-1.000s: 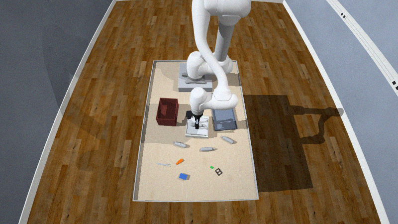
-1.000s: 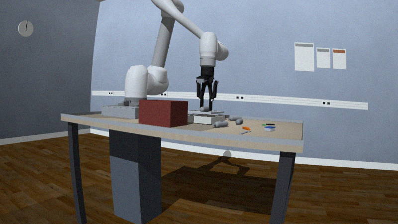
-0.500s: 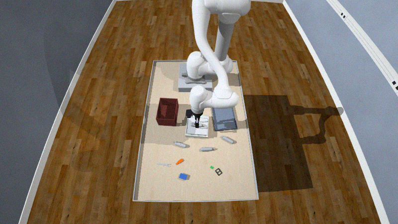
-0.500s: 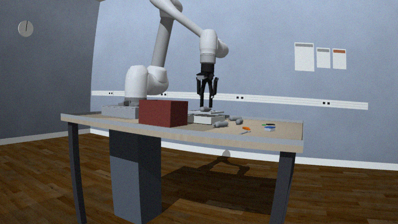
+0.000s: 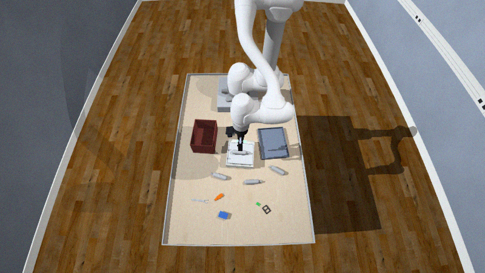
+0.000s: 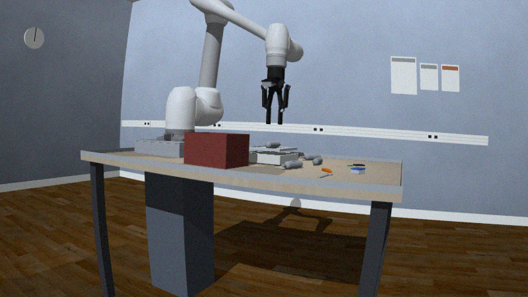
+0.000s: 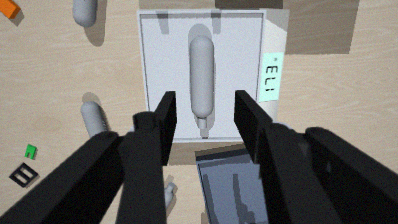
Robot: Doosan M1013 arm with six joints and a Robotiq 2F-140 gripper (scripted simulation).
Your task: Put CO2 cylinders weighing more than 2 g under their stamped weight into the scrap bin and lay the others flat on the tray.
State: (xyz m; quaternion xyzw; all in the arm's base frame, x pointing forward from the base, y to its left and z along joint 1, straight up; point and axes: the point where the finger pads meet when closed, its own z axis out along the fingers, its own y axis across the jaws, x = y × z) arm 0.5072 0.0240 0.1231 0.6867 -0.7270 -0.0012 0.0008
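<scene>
My gripper is now 11 cm past the blue-grey tray, 23 cm to the right of it and 19 cm above it. From my hand the other things lie so: white scale: 1 cm behind, 16 cm below; orange piece: 28 cm ahead, 13 cm to the right, 19 cm below; dark red scrap bin: 12 cm behind, 25 cm to the right, 16 cm below.
</scene>
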